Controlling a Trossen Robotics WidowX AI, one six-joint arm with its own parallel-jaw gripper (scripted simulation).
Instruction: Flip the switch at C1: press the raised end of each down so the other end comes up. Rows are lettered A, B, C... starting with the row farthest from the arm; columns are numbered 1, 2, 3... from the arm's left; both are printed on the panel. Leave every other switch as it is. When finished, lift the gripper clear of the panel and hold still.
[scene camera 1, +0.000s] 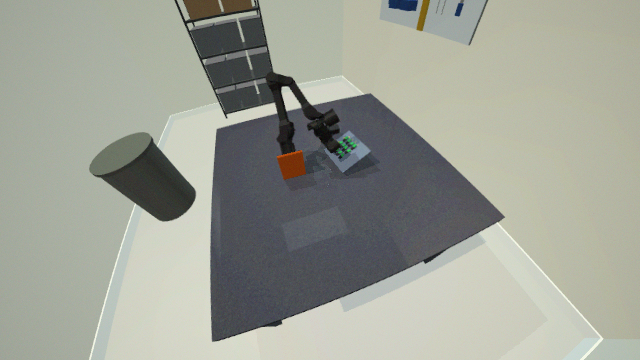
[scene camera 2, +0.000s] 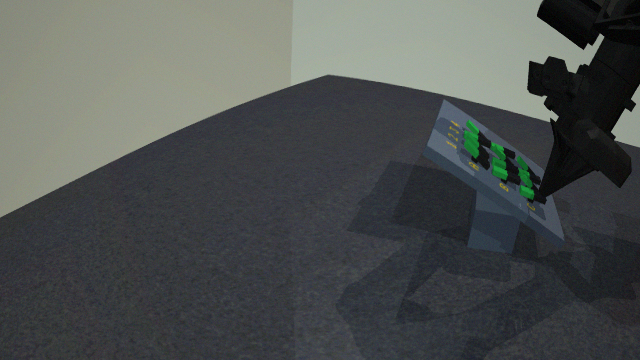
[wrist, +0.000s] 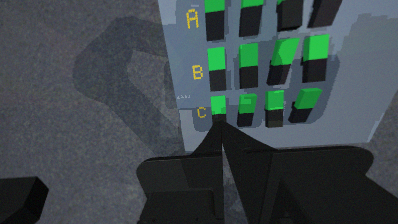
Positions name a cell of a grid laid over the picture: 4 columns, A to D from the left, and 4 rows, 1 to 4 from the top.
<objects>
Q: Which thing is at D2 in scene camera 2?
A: My gripper.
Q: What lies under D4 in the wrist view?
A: My gripper.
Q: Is my gripper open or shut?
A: Shut.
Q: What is my gripper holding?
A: Nothing.
</objects>
